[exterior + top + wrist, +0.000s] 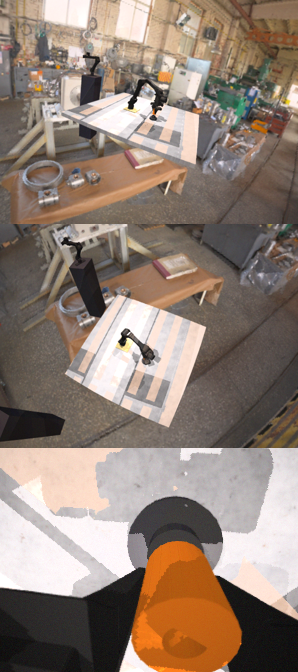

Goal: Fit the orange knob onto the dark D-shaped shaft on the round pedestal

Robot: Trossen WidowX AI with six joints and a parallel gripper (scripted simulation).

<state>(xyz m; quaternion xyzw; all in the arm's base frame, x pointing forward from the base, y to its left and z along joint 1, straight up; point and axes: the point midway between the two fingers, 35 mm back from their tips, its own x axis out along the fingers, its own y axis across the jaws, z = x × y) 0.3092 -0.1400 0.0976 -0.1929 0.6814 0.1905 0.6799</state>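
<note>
My gripper tip is 4 cm above the D-shaped shaft. The rest, counted from my gripper tip: orange knob 2 cm above.
</note>
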